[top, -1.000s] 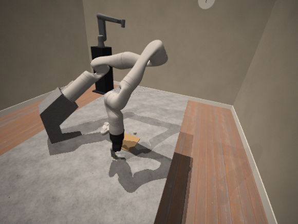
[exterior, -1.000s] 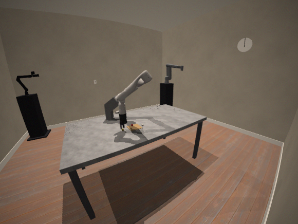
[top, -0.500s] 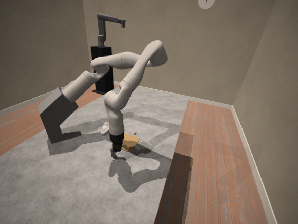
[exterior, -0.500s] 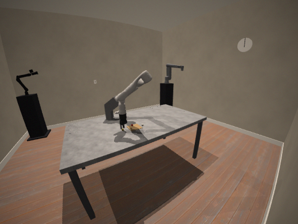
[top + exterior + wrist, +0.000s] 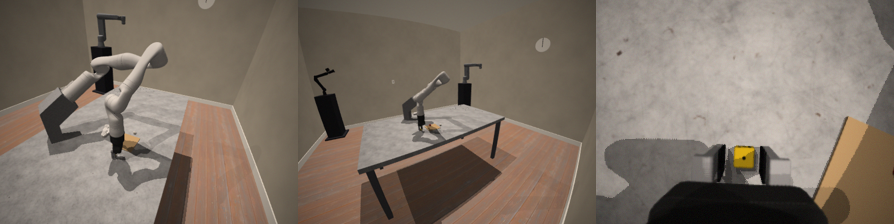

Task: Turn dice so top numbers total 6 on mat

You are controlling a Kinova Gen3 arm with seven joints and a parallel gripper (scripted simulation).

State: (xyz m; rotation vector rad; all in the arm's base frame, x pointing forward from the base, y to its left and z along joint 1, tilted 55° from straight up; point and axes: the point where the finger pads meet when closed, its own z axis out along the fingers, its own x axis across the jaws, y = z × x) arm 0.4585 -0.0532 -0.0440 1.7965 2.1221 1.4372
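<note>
The yellow die is 2 cm below my hand. The rest, counted from my hand: tan mat (14 cm to the left, 2 cm below, 1 cm behind); then white die (24 cm to the left, 2 cm below); then red die (13 cm to the left, 5 cm behind, 1 cm below).
</note>
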